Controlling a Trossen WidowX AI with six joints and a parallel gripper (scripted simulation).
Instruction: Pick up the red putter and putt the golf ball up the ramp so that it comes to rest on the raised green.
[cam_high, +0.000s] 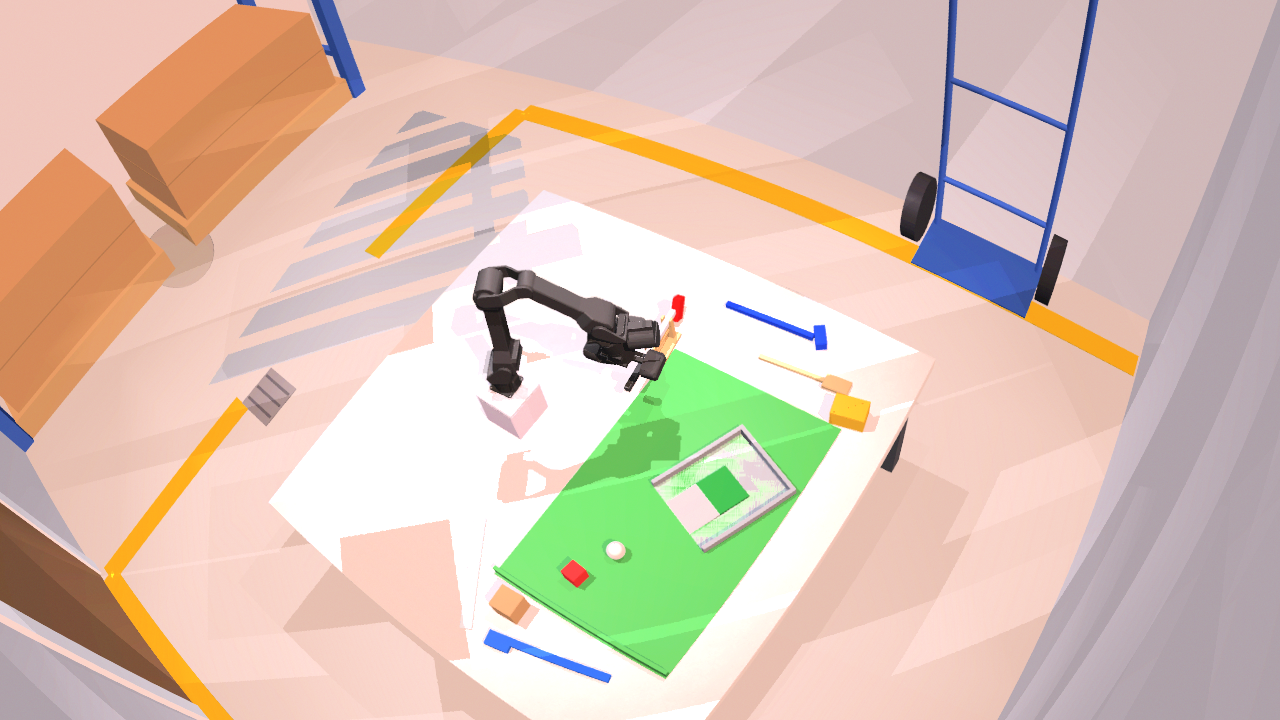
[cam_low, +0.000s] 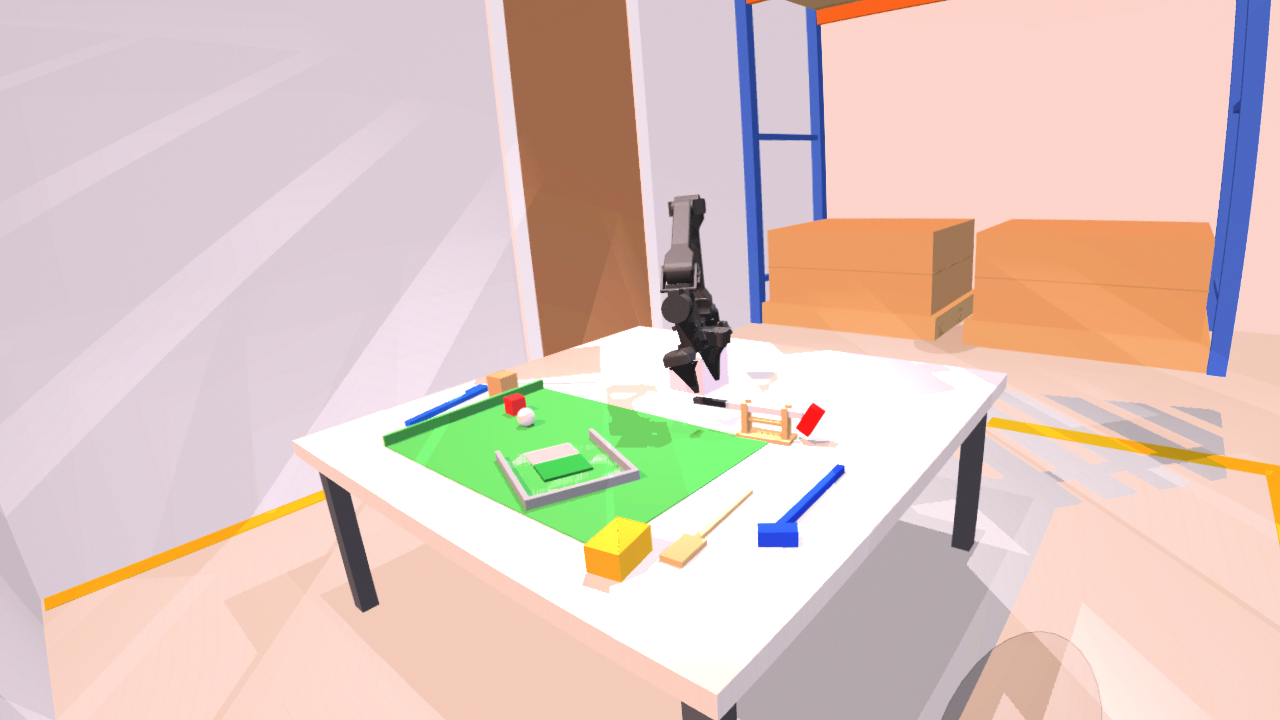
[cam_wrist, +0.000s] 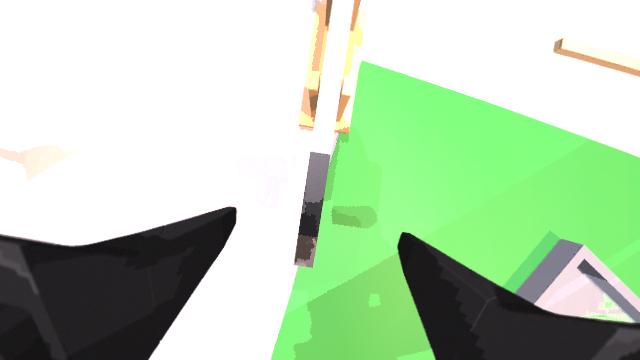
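The wooden rack is 1 cm behind my gripper tip, 13 cm to the left of it and 6 cm below it. Round my gripper tip: blue putter (24 cm ahead, 31 cm to the left, 9 cm below); then white golf ball (16 cm ahead, 41 cm to the right, 8 cm below); then green mat (21 cm ahead, 25 cm to the right, 10 cm below).
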